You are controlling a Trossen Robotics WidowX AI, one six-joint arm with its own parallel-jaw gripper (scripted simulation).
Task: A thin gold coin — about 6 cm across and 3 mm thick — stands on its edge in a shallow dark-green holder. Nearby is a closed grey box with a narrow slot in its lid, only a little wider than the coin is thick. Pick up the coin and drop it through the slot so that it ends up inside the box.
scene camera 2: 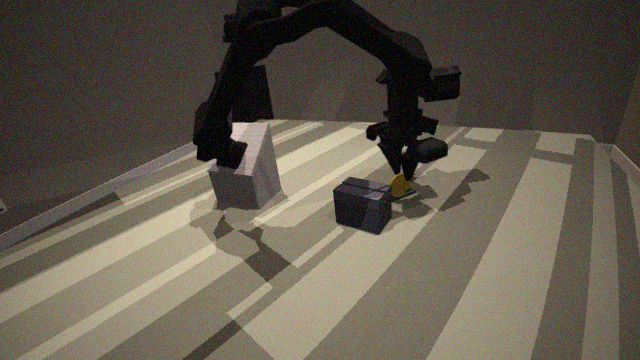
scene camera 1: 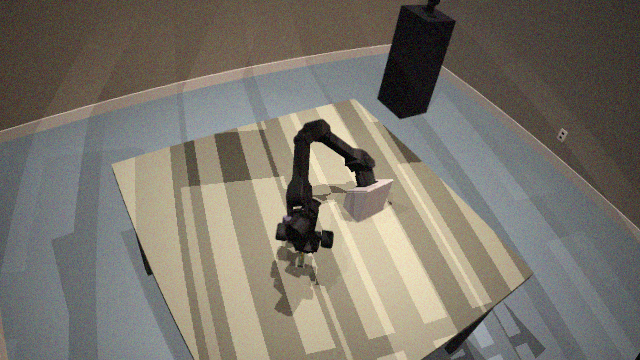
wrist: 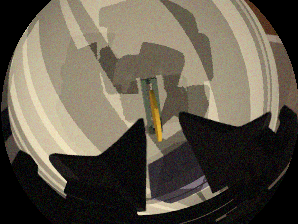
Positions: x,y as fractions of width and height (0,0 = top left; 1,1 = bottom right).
In view: my gripper (scene camera 2: 0.63,0.49).
My gripper also shows in scene camera 1 (scene camera 1: 0.47,0.70) and in the wrist view (wrist: 0.54,0.53).
